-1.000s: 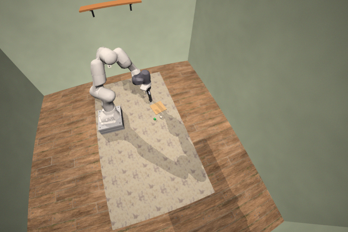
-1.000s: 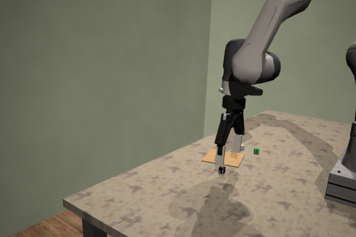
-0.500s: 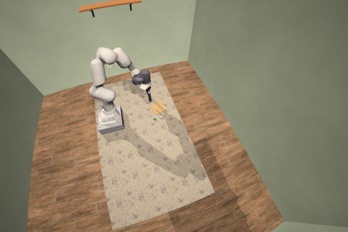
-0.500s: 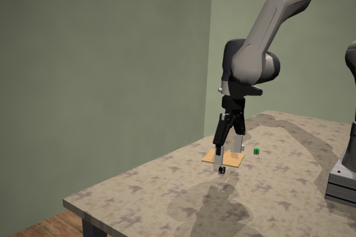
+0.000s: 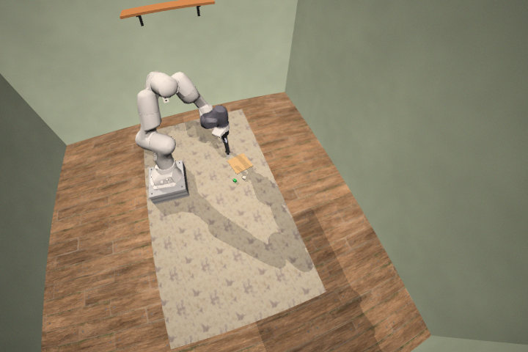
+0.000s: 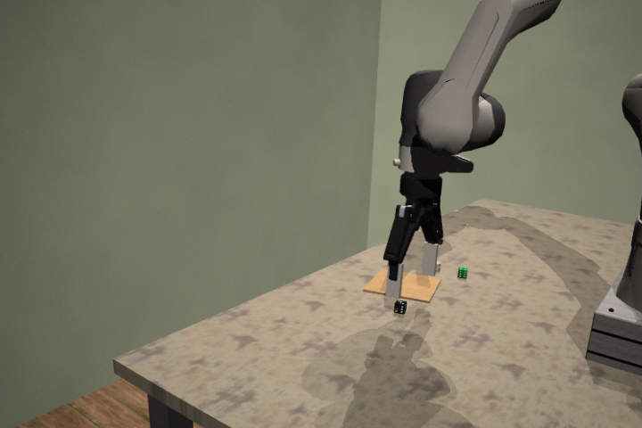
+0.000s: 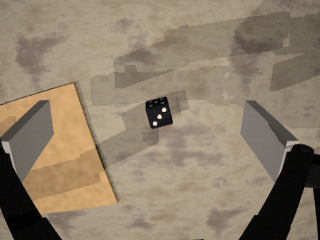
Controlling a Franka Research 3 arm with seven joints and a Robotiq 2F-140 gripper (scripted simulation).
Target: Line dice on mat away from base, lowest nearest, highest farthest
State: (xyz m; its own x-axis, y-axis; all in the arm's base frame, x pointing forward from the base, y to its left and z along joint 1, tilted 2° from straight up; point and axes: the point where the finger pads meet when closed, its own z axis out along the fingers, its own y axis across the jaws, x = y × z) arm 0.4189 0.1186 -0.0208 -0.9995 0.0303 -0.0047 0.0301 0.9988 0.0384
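The black die lies 10 mm ahead of my hand, 10 mm to the left of it and 60 mm below it. The rest, counted from my hand: tan mat: 70 mm ahead, 120 mm to the right, 60 mm below; green die: 10 mm behind, 250 mm to the right, 60 mm below; white die: 50 mm ahead, 260 mm to the right, 60 mm below.
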